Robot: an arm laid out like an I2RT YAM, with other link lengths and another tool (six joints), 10 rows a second.
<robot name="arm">
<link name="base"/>
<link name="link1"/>
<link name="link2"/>
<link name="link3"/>
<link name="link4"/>
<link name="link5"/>
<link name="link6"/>
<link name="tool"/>
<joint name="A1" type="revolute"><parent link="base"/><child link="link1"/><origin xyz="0 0 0.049" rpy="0 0 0"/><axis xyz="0 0 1"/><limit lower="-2.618" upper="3.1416"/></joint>
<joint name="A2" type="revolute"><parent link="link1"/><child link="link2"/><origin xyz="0.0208 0.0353 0.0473" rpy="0 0 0"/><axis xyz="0 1 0"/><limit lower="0" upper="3.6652"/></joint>
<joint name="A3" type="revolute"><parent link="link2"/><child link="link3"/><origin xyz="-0.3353 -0.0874 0" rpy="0 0 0"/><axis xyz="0 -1 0"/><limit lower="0" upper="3.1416"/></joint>
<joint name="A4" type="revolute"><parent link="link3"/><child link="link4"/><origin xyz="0.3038 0.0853 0.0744" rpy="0 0 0"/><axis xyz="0 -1 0"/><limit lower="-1.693" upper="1.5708"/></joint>
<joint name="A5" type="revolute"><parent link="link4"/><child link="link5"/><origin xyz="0.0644 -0.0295 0.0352" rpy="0 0 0"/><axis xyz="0 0 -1"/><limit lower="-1.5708" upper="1.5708"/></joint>
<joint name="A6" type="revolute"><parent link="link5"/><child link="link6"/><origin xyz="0.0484 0 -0.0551" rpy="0 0 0"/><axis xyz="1 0 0"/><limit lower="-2.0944" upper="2.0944"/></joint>
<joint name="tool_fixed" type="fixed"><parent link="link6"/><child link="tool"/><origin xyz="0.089 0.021 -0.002" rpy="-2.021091 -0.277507 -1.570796"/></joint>
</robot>
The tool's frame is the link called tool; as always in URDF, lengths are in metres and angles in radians.
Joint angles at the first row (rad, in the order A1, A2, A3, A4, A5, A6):
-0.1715, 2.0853, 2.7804, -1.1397, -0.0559, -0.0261
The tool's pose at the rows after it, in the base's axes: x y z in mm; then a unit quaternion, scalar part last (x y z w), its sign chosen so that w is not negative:
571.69, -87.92, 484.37, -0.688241, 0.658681, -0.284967, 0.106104
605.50, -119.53, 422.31, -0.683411, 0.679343, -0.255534, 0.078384
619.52, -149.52, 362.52, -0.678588, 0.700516, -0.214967, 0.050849
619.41, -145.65, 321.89, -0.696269, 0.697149, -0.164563, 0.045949
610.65, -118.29, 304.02, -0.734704, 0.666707, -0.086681, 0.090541
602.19, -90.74, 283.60, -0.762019, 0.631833, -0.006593, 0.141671
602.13, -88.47, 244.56, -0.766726, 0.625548, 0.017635, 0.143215
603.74, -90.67, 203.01, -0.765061, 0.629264, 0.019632, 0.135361
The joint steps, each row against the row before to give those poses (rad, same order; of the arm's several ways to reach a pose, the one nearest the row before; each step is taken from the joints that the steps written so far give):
-0.0263, 0.0435, -0.0881, 0.0447, 0.0450, 0.0000
-0.0378, 0.0485, -0.1236, 0.0923, 0.0077, 0.0004
-0.0408, 0.0362, -0.1091, 0.0473, -0.0008, 0.0049
-0.0053, 0.0054, -0.0931, 0.0023, -0.0519, 0.0000
0.0000, 0.0000, -0.0423, -0.0557, -0.1797, 0.0000
0.0019, -0.0001, -0.0726, -0.0217, -0.1865, -0.0011
-0.0023, 0.0000, -0.1228, 0.0774, -0.0309, -0.0111
0.0000, 0.0001, -0.1277, 0.1167, 0.0145, -0.0004

